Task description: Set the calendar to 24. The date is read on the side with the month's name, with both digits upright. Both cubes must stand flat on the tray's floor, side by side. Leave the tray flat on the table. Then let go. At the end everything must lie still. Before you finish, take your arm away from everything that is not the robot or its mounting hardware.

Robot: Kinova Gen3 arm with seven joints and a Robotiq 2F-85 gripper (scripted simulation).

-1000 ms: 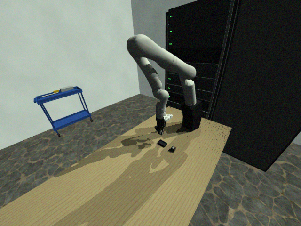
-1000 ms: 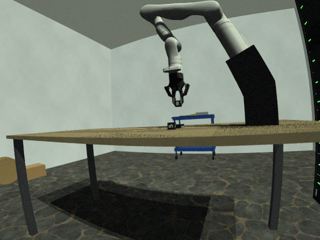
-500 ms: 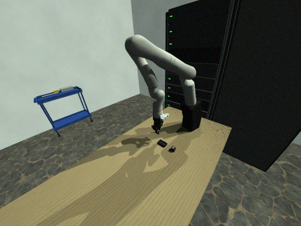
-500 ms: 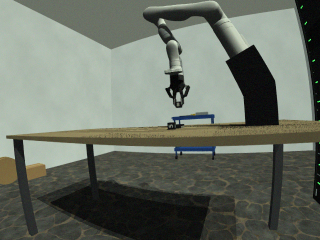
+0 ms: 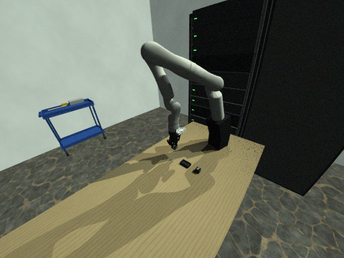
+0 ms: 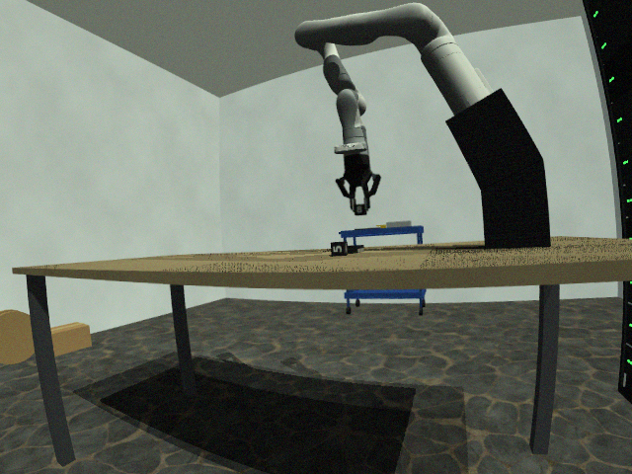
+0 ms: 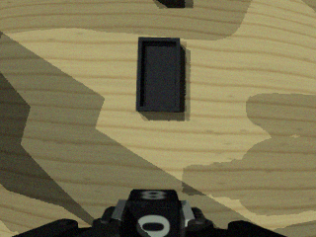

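The black tray is 120 mm below my hand, 100 mm to the left of it and 20 mm ahead of it. From my hand the other things lie so: black date cube: 210 mm to the left, 110 mm below, 40 mm ahead; black cube: 10 mm below.
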